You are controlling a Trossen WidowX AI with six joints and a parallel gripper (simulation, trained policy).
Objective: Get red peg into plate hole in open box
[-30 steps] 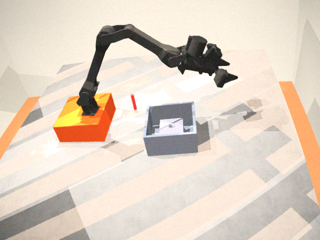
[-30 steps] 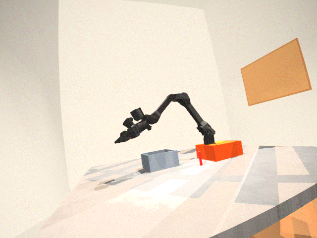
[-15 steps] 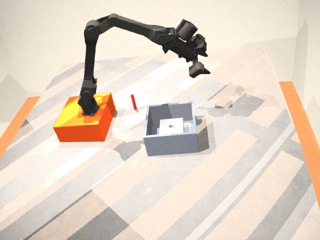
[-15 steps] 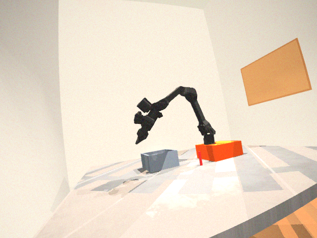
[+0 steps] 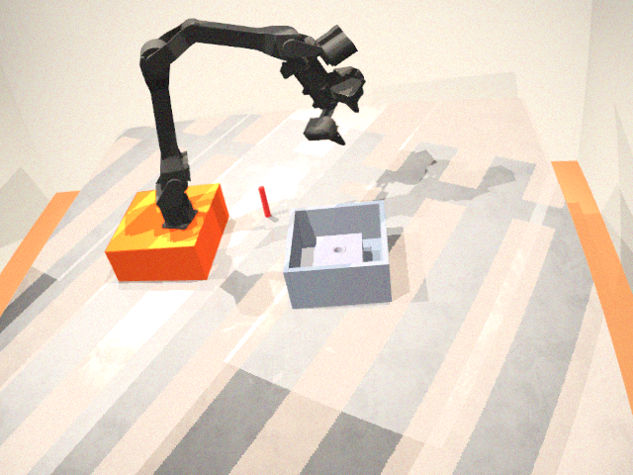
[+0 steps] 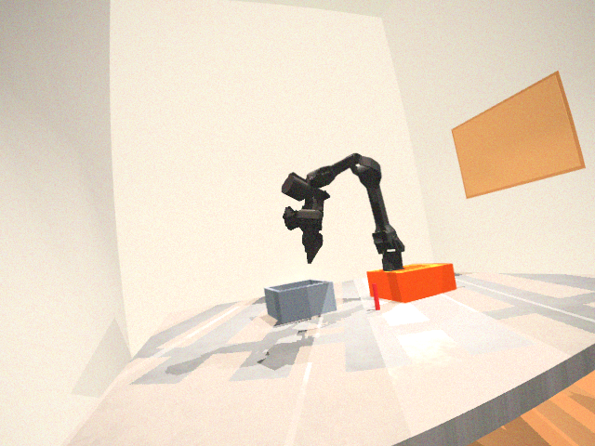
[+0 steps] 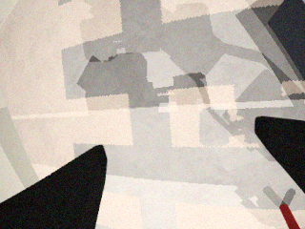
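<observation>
Right now the red peg is 20 cm behind my gripper tip, 15 cm below it and 9 cm to the right of it. Also, from my gripper tip: plate (24 cm to the right, 14 cm below, 3 cm ahead); grey box (24 cm to the right, 16 cm below, 3 cm ahead).
</observation>
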